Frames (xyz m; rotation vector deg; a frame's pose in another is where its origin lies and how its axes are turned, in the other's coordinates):
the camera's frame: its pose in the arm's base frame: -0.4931 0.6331 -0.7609 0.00 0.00 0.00
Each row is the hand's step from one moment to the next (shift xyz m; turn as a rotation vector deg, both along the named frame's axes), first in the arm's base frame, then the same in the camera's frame.
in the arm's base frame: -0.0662 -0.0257 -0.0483 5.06 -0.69 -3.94
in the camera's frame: -0.0662 -0.0257 -0.0483 5.06 -0.69 -3.94
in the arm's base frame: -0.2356 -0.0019 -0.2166 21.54 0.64 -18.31
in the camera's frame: -0.2356 -0.0019 -0.2166 21.54 0.64 -18.31
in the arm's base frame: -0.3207 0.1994 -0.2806 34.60 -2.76 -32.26
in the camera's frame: -0.3207 0.1994 -0.2806 34.60 -2.76 -32.26
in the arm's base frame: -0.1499 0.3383 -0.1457 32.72 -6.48 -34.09
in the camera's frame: -0.1499 0.3383 -0.1457 32.72 -6.48 -34.09
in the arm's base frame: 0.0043 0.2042 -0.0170 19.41 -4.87 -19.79
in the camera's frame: 0.0043 0.2042 -0.0170 19.41 -4.87 -19.79
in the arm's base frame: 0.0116 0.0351 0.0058 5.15 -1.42 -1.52
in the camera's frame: 0.0116 0.0351 0.0058 5.15 -1.42 -1.52
